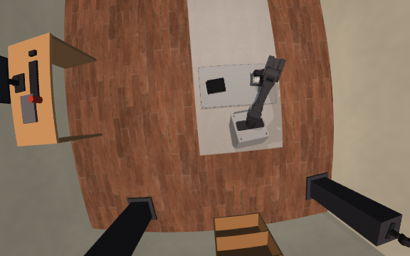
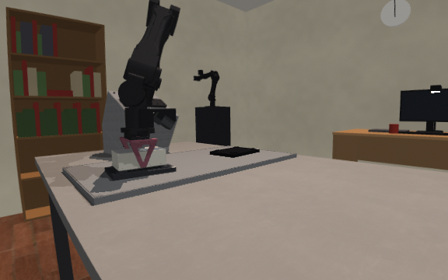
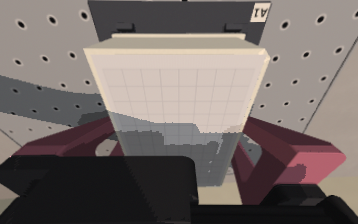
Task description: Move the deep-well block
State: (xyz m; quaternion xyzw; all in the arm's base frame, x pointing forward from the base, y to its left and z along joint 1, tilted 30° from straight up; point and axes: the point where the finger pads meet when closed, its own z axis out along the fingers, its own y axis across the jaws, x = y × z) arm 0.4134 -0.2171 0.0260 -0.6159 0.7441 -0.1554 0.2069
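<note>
The black nest N2 is 2 cm below my hand. Also, from my hand: white 96-well deep-well block: 1 cm above; black nest N1: 40 cm to the left, 2 cm below, 1 cm behind.
</note>
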